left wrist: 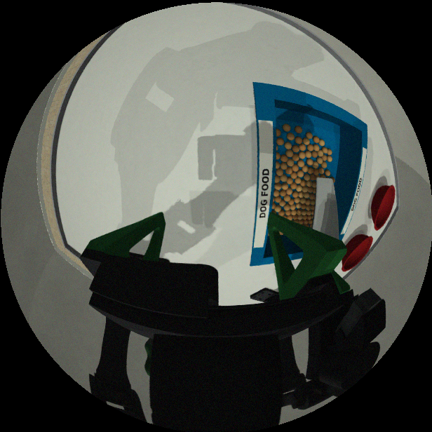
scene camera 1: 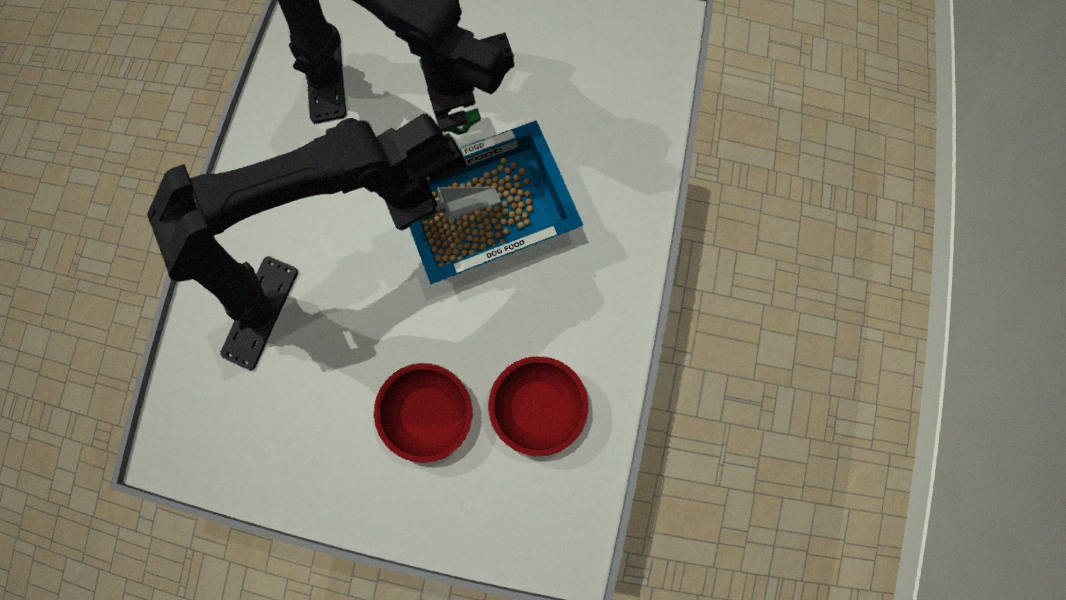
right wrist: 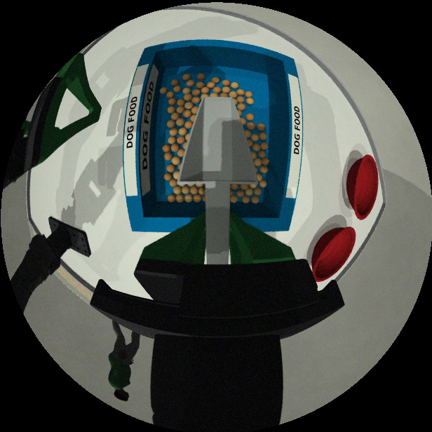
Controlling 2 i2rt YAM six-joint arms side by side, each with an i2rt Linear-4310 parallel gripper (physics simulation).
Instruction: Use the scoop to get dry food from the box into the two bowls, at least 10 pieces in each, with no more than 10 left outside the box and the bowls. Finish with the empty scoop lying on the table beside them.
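Places are measured from the left arm's base along level axes (x ahead, y left, z up), in metres.
Where they show: left gripper, fingertip midpoint: (scene camera 1: 454, 108); right gripper, fingertip midpoint: (scene camera 1: 426, 212); left arm's base at its link origin: (scene camera 1: 325, 76); right arm's base at its link origin: (scene camera 1: 260, 313).
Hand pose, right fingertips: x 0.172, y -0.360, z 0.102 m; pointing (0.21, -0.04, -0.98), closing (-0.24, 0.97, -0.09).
Note:
Each offset is from my right fingertips to the top centre of the thing. "spot": to the spot under its first point. Level surfaces: height alone.
The blue DOG FOOD box @(spot: 0.222 m ahead, 0.036 m left, 0.039 m down) (scene camera 1: 555, 178) (left wrist: 310, 102) (right wrist: 165, 225) holds many round brown food pieces @(0.071 m ahead, 0.018 m right, 0.087 m down) (scene camera 1: 473, 234) (left wrist: 295, 170) (right wrist: 175, 120). My right gripper (right wrist: 217, 217) is shut on the handle of the grey scoop @(0.035 m ahead, 0.008 m left, 0.024 m up) (scene camera 1: 469, 201) (left wrist: 327, 205) (right wrist: 217, 145). The scoop's pan is over the food, with no pieces visible in it; its exact height is unclear. My left gripper (scene camera 1: 461, 126) (left wrist: 216, 217) is open and empty beside the box's upper long side in scene camera 1. Two red bowls, one @(0.061 m back, 0.316 m right, 0.050 m down) (scene camera 1: 422, 412) (left wrist: 356, 252) (right wrist: 333, 254) and the other @(0.125 m ahead, 0.337 m right, 0.050 m down) (scene camera 1: 538, 406) (left wrist: 383, 207) (right wrist: 362, 187), look empty.
The white table @(0.102 m down) (scene camera 1: 298, 462) carries both arms, the box and the bowls. In scene camera 1 the bowls stand side by side below the box. The right arm (scene camera 1: 283, 178) reaches across to the box from the left. The table has a grey edge.

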